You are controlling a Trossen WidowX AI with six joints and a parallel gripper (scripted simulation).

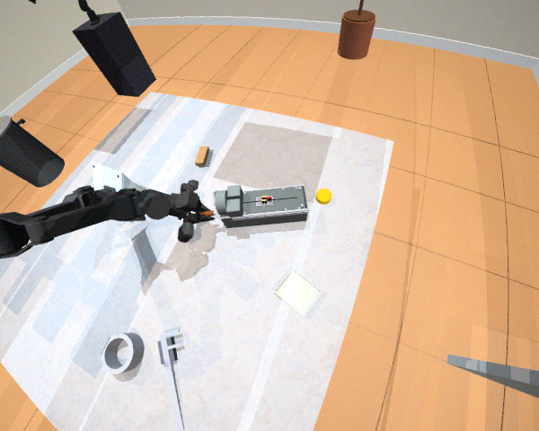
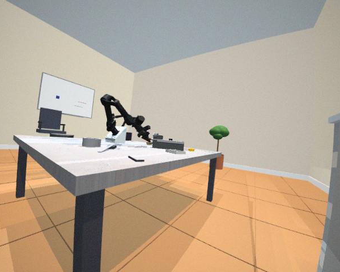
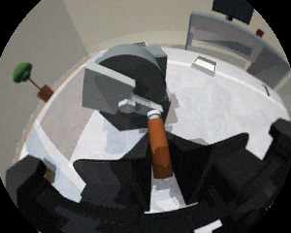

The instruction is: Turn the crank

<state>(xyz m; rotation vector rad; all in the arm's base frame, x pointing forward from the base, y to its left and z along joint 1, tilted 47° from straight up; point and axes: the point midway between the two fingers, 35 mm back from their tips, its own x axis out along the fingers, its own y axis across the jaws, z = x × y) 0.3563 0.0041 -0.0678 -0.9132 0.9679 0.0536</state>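
Right now my gripper tip is 20 mm past the orange-brown crank handle, 10 mm to the left of it and 20 mm below it. The rest, counted from my gripper tip: tan block 190 mm behind, 230 mm to the left, 30 mm below; then pale square tile 310 mm ahead, 120 mm to the right, 40 mm below; then red pointer 150 mm ahead, 90 mm to the left, 40 mm above.
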